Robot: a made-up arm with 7 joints. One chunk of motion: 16 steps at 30 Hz.
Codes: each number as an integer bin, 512 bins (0 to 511) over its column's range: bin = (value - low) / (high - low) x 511, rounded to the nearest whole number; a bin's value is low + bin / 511 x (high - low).
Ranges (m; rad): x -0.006..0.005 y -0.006..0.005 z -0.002..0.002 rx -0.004..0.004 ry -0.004..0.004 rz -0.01..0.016
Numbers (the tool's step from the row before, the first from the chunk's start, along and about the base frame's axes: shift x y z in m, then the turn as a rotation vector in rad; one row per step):
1: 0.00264 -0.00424 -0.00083 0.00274 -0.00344 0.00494
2: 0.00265 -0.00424 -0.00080 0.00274 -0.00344 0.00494
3: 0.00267 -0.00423 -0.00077 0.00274 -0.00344 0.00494
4: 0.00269 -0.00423 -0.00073 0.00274 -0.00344 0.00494
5: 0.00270 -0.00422 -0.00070 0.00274 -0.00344 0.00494
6: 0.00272 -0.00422 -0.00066 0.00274 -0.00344 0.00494
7: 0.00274 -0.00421 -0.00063 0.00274 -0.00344 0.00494
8: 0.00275 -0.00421 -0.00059 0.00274 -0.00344 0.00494
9: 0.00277 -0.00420 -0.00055 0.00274 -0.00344 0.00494
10: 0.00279 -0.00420 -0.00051 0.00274 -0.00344 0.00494
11: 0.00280 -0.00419 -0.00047 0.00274 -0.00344 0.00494
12: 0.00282 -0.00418 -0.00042 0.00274 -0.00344 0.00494
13: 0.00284 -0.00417 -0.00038 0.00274 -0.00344 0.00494
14: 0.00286 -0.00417 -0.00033 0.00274 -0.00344 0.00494
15: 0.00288 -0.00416 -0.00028 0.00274 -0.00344 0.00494
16: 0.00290 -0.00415 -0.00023 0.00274 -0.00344 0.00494
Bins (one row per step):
1: 401 82 149 431 36 294
2: 402 82 153 431 36 294
3: 403 82 157 431 36 294
4: 404 82 162 431 36 294
5: 404 83 166 431 36 294
6: 405 83 171 431 36 294
7: 406 83 175 431 36 294
8: 406 83 180 431 36 294
9: 407 84 185 431 36 294
10: 408 84 190 431 36 294
11: 409 84 195 431 36 294
12: 410 85 202 431 36 294
13: 411 85 207 431 36 294
14: 412 85 213 431 36 294
15: 413 85 220 431 36 294
16: 413 86 226 431 36 294

